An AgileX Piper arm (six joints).
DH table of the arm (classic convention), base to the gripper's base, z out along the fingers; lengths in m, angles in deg. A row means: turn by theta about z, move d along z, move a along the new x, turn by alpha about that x. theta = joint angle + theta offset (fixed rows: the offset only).
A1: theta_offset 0; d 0.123; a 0; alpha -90
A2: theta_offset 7.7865; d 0; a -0.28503; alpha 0
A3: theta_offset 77.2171; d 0; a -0.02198; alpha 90
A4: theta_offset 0; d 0.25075; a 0; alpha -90
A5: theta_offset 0; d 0; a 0; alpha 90
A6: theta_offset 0; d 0.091; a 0; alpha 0
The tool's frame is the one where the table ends.
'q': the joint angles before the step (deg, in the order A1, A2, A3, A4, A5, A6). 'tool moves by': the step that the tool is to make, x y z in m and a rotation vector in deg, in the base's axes. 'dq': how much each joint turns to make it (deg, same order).
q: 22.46 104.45 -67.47 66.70 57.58 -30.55
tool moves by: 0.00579 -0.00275 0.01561 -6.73 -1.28 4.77
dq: 0.00 0.12 -6.18 -11.72 4.44 6.99
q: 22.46 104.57 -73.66 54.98 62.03 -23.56
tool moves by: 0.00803 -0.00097 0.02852 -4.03 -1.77 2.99
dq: 0.00 0.02 -7.99 -7.74 5.82 5.96
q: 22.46 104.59 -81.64 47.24 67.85 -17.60
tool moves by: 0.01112 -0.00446 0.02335 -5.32 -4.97 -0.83
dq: 0.00 -0.05 -6.73 -8.25 1.36 5.06
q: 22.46 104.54 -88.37 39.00 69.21 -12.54
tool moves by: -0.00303 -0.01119 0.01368 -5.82 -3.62 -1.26
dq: 0.00 -2.32 -1.08 -7.68 0.51 3.45
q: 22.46 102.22 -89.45 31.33 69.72 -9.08
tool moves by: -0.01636 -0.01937 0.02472 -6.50 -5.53 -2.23
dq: 0.08 -5.84 1.17 -9.20 0.44 3.89
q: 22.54 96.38 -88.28 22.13 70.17 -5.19
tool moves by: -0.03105 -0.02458 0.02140 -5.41 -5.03 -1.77
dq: 0.00 -8.49 4.82 -7.66 0.43 2.30
